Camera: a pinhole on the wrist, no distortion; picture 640 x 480 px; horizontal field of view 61.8 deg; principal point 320.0 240.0 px. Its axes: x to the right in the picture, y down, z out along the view. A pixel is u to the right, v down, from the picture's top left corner.
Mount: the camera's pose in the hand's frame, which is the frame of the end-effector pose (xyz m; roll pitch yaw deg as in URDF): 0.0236 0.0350 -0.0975 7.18 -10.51 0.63
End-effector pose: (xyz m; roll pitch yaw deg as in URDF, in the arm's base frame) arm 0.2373 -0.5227 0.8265 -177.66 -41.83 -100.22
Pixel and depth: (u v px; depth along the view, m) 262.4 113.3 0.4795
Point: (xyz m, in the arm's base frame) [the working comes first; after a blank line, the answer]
In the camera's frame: -0.0517 -0.1136 0.4795

0.3622 -0.6934 0.4995
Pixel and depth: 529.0 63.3 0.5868
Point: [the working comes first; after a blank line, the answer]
In the camera's frame: 0.2294 -0.1939 0.5868

0.4056 -0.9942 0.5667
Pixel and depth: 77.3 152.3 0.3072
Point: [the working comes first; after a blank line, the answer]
In the camera's frame: -0.1394 -0.0504 0.3072

0.3009 -0.5217 0.5899
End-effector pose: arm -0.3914 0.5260 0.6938 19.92 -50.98 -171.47
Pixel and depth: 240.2 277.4 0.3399
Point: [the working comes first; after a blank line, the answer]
In the camera's frame: -0.0507 0.0238 0.3399

-0.1776 0.6224 0.7633
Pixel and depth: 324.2 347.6 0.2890
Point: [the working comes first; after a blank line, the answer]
In the camera's frame: 0.0023 0.0582 0.2890

-0.2225 0.5642 0.7977
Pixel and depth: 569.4 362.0 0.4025
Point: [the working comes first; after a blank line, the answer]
In the camera's frame: 0.1877 0.0918 0.4025

-0.2143 0.5967 1.0152
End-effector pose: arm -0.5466 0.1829 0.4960 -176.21 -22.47 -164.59
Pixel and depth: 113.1 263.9 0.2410
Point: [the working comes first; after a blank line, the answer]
In the camera's frame: -0.0933 0.0108 0.2410

-0.4938 0.2037 0.3400
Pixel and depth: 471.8 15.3 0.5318
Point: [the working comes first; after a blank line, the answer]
In the camera's frame: 0.1510 -0.2235 0.5318

-0.6959 -0.1485 0.1550
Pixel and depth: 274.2 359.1 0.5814
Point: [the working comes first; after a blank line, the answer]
In the camera's frame: -0.0498 0.1295 0.5814

-0.6197 0.2223 -0.0001
